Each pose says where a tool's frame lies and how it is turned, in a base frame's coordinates. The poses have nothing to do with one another.
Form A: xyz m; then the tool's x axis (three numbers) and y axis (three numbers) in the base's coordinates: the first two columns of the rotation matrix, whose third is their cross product.
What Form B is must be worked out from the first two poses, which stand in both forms.
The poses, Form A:
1: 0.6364 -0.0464 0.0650 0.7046 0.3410 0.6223 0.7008 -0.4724 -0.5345
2: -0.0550 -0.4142 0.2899 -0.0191 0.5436 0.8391 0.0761 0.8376 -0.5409
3: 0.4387 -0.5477 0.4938 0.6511 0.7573 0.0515 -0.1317 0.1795 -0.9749
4: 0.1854 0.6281 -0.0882 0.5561 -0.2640 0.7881 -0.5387 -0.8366 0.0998
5: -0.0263 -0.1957 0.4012 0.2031 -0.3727 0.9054 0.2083 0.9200 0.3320
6: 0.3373 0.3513 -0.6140 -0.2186 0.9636 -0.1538 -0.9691 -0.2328 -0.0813
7: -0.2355 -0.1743 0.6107 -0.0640 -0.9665 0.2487 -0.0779 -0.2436 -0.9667
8: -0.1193 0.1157 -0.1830 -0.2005 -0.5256 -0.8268 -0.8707 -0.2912 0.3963
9: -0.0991 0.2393 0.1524 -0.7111 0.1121 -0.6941 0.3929 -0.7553 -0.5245
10: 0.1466 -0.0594 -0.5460 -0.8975 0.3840 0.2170 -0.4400 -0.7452 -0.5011
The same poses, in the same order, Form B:
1: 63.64 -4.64 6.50 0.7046 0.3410 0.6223 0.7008 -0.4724 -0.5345
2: -5.50 -41.42 28.99 -0.0191 0.5436 0.8391 0.0761 0.8376 -0.5409
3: 43.87 -54.77 49.38 0.6511 0.7573 0.0515 -0.1317 0.1795 -0.9749
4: 18.54 62.81 -8.82 0.5561 -0.2640 0.7881 -0.5387 -0.8366 0.0998
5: -2.63 -19.57 40.12 0.2031 -0.3727 0.9054 0.2083 0.9200 0.3320
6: 33.73 35.13 -61.40 -0.2186 0.9636 -0.1538 -0.9691 -0.2328 -0.0813
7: -23.55 -17.43 61.07 -0.0640 -0.9665 0.2487 -0.0779 -0.2436 -0.9667
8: -11.93 11.57 -18.30 -0.2005 -0.5256 -0.8268 -0.8707 -0.2912 0.3963
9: -9.91 23.93 15.24 -0.7111 0.1121 -0.6941 0.3929 -0.7553 -0.5245
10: 14.66 -5.94 -54.60 -0.8975 0.3840 0.2170 -0.4400 -0.7452 -0.5011
